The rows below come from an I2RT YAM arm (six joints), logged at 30 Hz.
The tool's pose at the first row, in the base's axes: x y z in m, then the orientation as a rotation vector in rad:
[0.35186 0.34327 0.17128 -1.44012 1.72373 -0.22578]
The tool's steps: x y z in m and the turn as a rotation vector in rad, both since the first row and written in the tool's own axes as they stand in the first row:
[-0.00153 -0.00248 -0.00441 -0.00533 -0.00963 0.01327]
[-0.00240 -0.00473 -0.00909 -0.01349 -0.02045 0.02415]
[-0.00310 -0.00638 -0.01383 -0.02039 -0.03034 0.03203]
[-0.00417 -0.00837 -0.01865 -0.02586 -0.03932 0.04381]
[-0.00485 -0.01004 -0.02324 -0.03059 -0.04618 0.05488]
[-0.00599 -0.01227 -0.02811 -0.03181 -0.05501 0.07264]
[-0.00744 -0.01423 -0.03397 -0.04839 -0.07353 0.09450]
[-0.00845 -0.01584 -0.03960 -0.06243 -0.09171 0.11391]
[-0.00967 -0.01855 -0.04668 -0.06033 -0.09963 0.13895]
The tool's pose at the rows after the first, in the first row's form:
[0.35053 0.34219 0.17628 -1.43102 1.72681 -0.20693]
[0.34887 0.34051 0.18099 -1.42588 1.72815 -0.18614]
[0.34674 0.33885 0.18527 -1.42257 1.72772 -0.16873]
[0.34479 0.33737 0.19000 -1.41480 1.73008 -0.15113]
[0.34278 0.33574 0.19420 -1.40734 1.73339 -0.13612]
[0.34096 0.33423 0.19914 -1.39107 1.73824 -0.11904]
[0.33825 0.33271 0.20467 -1.38055 1.74259 -0.07974]
[0.33547 0.33101 0.20964 -1.37028 1.74446 -0.04421]
[0.33246 0.32860 0.21628 -1.34487 1.75306 -0.02689]

